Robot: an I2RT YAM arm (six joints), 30 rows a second.
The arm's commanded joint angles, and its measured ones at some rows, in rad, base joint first. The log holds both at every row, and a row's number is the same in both.
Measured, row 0: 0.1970 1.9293 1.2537 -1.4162 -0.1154 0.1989
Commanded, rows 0 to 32: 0.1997 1.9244 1.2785 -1.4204 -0.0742 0.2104; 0.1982 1.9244 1.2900 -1.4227 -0.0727 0.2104; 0.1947 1.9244 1.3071 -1.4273 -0.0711 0.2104; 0.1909 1.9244 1.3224 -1.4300 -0.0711 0.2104; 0.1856 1.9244 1.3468 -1.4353 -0.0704 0.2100; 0.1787 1.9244 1.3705 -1.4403 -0.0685 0.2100; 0.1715 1.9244 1.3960 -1.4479 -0.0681 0.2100; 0.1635 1.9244 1.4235 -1.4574 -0.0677 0.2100; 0.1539 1.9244 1.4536 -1.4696 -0.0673 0.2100; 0.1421 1.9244 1.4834 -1.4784 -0.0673 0.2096; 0.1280 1.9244 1.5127 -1.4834 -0.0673 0.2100; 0.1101 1.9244 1.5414 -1.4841 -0.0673 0.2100; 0.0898 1.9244 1.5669 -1.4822 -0.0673 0.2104; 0.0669 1.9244 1.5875 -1.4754 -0.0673 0.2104; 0.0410 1.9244 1.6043 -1.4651 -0.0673 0.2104; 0.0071 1.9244 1.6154 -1.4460 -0.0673 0.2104; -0.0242 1.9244 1.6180 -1.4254 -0.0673 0.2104; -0.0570 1.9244 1.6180 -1.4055 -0.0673 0.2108; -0.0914 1.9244 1.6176 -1.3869 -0.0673 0.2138; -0.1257 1.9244 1.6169 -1.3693 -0.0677 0.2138; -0.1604 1.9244 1.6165 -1.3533 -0.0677 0.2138; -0.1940 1.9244 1.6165 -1.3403 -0.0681 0.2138; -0.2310 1.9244 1.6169 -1.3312 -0.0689 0.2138; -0.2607 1.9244 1.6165 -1.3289 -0.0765 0.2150; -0.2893 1.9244 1.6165 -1.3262 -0.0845 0.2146; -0.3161 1.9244 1.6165 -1.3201 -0.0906 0.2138; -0.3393 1.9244 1.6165 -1.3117 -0.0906 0.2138; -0.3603 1.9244 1.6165 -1.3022 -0.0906 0.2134; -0.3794 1.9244 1.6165 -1.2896 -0.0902 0.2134; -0.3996 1.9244 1.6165 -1.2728 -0.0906 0.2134; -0.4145 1.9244 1.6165 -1.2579 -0.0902 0.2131; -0.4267 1.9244 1.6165 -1.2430 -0.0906 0.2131; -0.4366 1.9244 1.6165 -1.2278 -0.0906 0.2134
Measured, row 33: -0.4149 1.9293 1.5993 -1.2476 -0.0799 0.2092
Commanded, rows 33 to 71: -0.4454 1.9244 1.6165 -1.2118 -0.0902 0.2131; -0.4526 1.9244 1.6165 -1.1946 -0.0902 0.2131; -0.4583 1.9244 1.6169 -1.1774 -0.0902 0.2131; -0.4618 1.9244 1.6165 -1.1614 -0.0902 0.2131; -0.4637 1.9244 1.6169 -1.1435 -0.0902 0.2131; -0.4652 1.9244 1.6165 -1.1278 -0.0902 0.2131; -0.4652 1.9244 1.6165 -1.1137 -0.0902 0.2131; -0.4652 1.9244 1.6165 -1.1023 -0.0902 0.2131; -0.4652 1.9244 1.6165 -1.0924 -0.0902 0.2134; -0.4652 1.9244 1.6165 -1.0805 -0.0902 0.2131; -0.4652 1.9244 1.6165 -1.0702 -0.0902 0.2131; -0.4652 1.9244 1.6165 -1.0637 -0.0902 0.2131; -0.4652 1.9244 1.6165 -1.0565 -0.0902 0.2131; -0.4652 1.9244 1.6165 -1.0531 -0.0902 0.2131; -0.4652 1.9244 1.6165 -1.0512 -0.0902 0.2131; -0.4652 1.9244 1.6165 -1.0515 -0.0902 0.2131; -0.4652 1.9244 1.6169 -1.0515 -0.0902 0.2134; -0.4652 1.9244 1.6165 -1.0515 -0.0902 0.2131; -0.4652 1.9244 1.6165 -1.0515 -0.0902 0.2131; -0.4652 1.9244 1.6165 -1.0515 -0.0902 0.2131; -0.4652 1.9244 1.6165 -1.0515 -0.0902 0.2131; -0.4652 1.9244 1.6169 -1.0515 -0.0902 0.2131; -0.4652 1.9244 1.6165 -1.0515 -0.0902 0.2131; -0.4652 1.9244 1.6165 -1.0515 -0.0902 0.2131; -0.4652 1.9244 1.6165 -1.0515 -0.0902 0.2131; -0.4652 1.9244 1.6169 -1.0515 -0.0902 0.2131; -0.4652 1.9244 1.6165 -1.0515 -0.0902 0.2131; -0.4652 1.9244 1.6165 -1.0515 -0.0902 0.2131; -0.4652 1.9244 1.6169 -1.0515 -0.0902 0.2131; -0.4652 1.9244 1.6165 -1.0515 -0.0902 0.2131; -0.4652 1.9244 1.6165 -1.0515 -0.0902 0.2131; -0.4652 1.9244 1.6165 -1.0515 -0.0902 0.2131; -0.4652 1.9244 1.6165 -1.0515 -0.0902 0.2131; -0.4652 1.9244 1.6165 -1.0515 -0.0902 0.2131; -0.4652 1.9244 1.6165 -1.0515 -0.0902 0.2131; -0.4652 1.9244 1.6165 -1.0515 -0.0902 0.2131; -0.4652 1.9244 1.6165 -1.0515 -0.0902 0.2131; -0.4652 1.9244 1.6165 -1.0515 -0.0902 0.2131; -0.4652 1.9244 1.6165 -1.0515 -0.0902 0.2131
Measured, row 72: -0.4633 1.9293 1.5993 -1.0576 -0.0822 0.2092
